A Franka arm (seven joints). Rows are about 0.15 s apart.
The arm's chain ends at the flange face. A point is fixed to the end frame.
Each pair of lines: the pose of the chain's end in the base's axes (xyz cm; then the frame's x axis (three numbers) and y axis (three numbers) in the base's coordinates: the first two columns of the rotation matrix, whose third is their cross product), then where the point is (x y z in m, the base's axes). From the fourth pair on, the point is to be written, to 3 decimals.
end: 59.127 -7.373 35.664 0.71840 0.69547 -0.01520 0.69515 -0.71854 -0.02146
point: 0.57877 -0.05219 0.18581
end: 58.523 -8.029 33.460 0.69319 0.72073 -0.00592 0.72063 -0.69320 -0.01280
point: 0.57414 -0.05909 0.16363
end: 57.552 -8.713 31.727 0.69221 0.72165 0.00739 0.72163 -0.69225 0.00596
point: 0.56829 -0.06653 0.14602
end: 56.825 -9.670 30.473 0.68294 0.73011 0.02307 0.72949 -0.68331 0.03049
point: 0.566 -0.077 0.133
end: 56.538 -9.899 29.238 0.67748 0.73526 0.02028 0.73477 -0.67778 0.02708
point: 0.562 -0.079 0.121
